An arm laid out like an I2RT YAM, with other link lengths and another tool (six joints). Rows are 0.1 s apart.
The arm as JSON. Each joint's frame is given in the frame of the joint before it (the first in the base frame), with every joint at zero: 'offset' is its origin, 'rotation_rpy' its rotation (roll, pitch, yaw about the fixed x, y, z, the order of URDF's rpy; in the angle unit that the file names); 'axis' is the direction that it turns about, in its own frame. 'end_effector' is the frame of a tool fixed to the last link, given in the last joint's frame.
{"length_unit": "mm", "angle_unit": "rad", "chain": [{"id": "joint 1", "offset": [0.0, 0.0, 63.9], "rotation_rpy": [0.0, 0.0, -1.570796], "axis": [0.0, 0.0, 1.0]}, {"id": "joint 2", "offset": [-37.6, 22.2, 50.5], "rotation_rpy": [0.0, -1.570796, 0.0], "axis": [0.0, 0.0, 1.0]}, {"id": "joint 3", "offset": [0.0, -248.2, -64.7], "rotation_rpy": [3.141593, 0.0, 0.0], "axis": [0.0, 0.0, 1.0]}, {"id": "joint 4", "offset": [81.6, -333.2, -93.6], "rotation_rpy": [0.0, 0.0, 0.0], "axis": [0.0, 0.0, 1.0]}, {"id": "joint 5", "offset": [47.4, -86.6, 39.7], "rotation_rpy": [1.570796, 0.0, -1.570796], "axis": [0.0, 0.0, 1.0]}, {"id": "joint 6", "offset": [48.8, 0.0, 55.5], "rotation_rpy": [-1.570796, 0.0, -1.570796], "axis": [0.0, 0.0, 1.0]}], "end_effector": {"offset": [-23.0, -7.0, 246.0], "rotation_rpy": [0.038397, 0.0, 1.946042]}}
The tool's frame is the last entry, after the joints.
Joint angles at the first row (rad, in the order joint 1, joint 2, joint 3, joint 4, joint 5, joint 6):
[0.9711 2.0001 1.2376 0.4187 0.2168 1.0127]
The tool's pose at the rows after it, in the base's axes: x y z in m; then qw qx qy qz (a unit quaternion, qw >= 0):
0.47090 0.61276 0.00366 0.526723 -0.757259 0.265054 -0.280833
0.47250 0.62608 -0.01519 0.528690 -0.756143 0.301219 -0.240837
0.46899 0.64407 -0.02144 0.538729 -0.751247 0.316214 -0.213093
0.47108 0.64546 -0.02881 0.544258 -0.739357 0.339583 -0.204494
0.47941 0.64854 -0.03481 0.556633 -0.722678 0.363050 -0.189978
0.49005 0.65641 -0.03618 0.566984 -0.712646 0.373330 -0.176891
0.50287 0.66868 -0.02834 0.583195 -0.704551 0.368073 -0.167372
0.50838 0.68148 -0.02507 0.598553 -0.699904 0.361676 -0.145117
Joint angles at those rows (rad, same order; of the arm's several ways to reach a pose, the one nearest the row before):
[0.9680 2.0477 1.2640 0.4460 0.2173 1.1161]
[0.9610 2.1130 1.3402 0.3967 0.1852 1.2191]
[0.9656 2.1629 1.3961 0.3885 0.1572 1.2797]
[0.9681 2.1884 1.4032 0.4112 0.1719 1.3347]
[0.9574 2.2276 1.4214 0.4500 0.1647 1.3949]
[0.9431 2.2735 1.4690 0.4643 0.1415 1.4279]
[0.9256 2.3205 1.5299 0.4844 0.1027 1.4322]
[0.9075 2.3629 1.5792 0.5024 0.0404 1.4488]

